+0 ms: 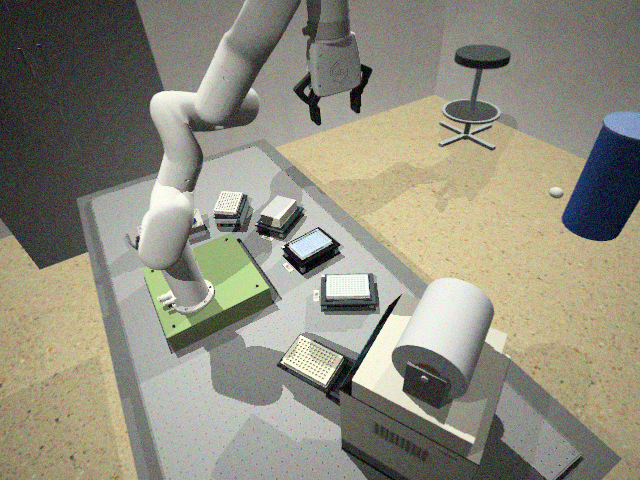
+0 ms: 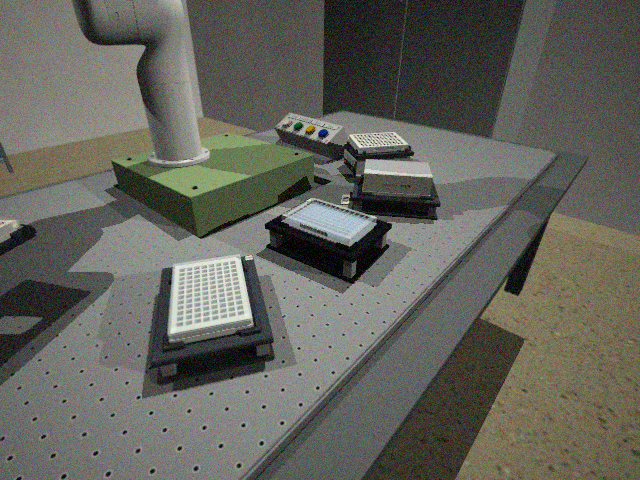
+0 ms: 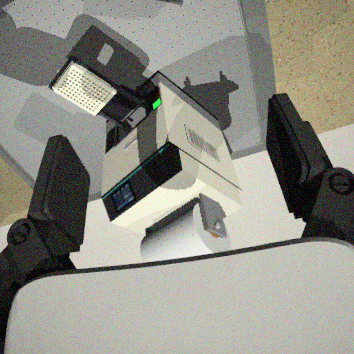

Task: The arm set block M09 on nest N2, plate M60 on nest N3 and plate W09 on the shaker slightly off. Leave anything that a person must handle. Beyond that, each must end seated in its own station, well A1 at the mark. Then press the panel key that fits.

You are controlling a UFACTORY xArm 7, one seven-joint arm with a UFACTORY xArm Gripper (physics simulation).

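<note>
My gripper [image 1: 336,114] [image 3: 169,136] is open and empty, high above the bench. A white plate [image 1: 348,286] [image 2: 210,297] lies on a dark nest [image 1: 348,308] [image 2: 262,315]. A light-blue plate [image 1: 311,242] [image 2: 330,220] lies on the middle nest [image 1: 311,263] [image 2: 383,227]. A tall white block [image 1: 279,210] [image 2: 397,178] sits on another nest [image 2: 398,206]. A white plate [image 1: 230,203] [image 2: 377,141] lies on the shaker [image 1: 231,224] [image 2: 351,161], which shows a red light. The key panel [image 2: 309,136] has white, green, yellow and blue keys. Labels and A1 marks are unreadable; exact seating cannot be told.
A cream plate [image 1: 312,360] [image 3: 85,87] lies on the tray beside a boxy machine [image 1: 392,439] [image 3: 200,140] with a green light. A large white cylinder [image 1: 447,330] [image 3: 175,240] lies on that machine. The arm stands on a green base [image 1: 232,273] [image 2: 242,180]. A stool [image 1: 482,55] stands beyond the bench.
</note>
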